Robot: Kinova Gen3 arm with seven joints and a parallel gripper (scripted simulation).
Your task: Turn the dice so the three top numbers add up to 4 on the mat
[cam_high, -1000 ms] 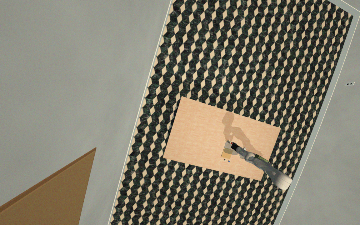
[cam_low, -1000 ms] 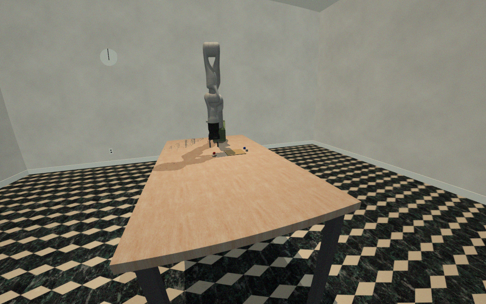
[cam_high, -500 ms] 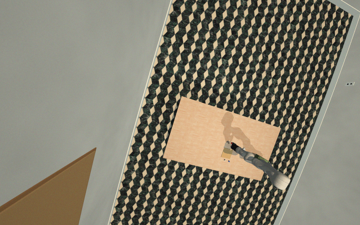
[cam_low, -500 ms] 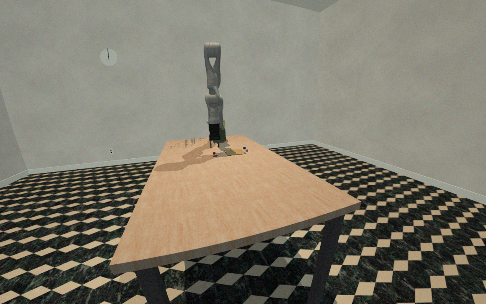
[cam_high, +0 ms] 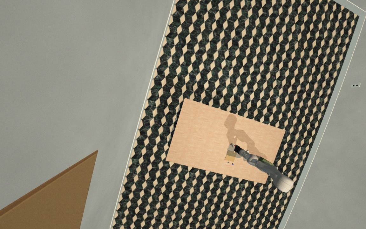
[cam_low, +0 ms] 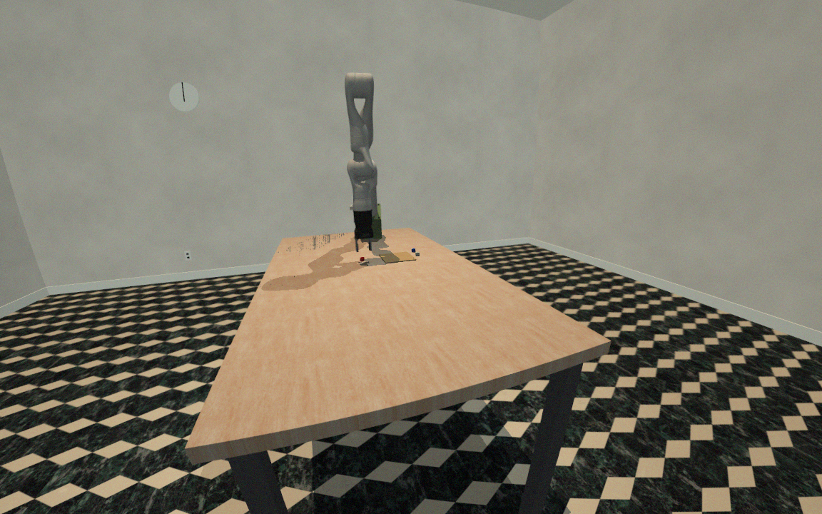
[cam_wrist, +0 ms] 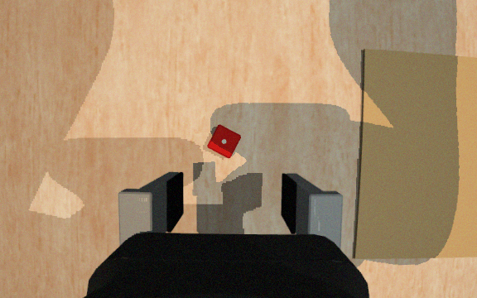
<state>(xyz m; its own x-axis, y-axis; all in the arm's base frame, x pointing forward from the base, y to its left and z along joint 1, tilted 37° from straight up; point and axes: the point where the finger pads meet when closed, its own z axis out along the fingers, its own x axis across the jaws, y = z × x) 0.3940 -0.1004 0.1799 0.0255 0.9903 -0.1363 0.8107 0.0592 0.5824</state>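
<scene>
My hand is 3 cm past the red die and 6 cm above it. The rest, counted from my hand: tan mat (1 cm behind, 15 cm to the left, 7 cm below); blue die (7 cm behind, 26 cm to the left, 6 cm below); white die (25 cm to the left, 6 cm below).
</scene>
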